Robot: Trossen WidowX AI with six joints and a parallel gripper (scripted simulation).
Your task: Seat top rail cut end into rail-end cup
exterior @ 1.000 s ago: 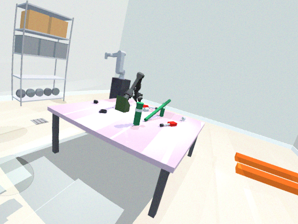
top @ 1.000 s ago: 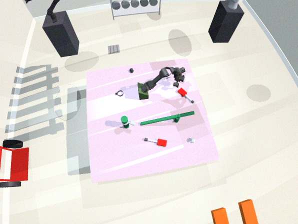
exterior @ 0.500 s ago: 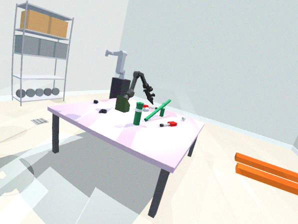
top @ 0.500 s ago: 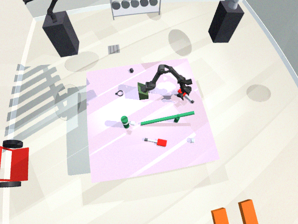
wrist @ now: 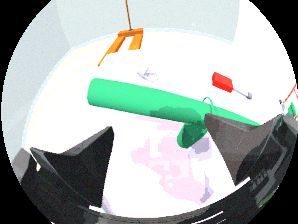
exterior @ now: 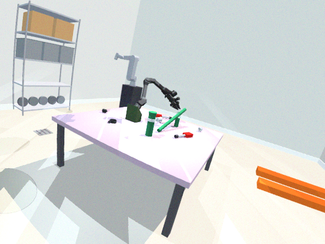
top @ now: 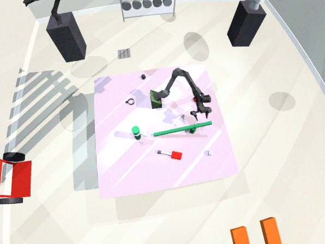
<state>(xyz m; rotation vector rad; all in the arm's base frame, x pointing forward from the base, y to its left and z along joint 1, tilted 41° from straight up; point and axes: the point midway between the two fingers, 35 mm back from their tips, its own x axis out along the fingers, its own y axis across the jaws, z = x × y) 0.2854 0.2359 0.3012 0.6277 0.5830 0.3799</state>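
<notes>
My gripper tip is now 4 cm short of the white brace band, 56 cm to the left of it and 4 cm above it. Round my gripper tip: small black part: 64 cm behind, 48 cm to the right, 16 cm below; short green post: 3 cm ahead, 7 cm to the right, 7 cm below.
</notes>
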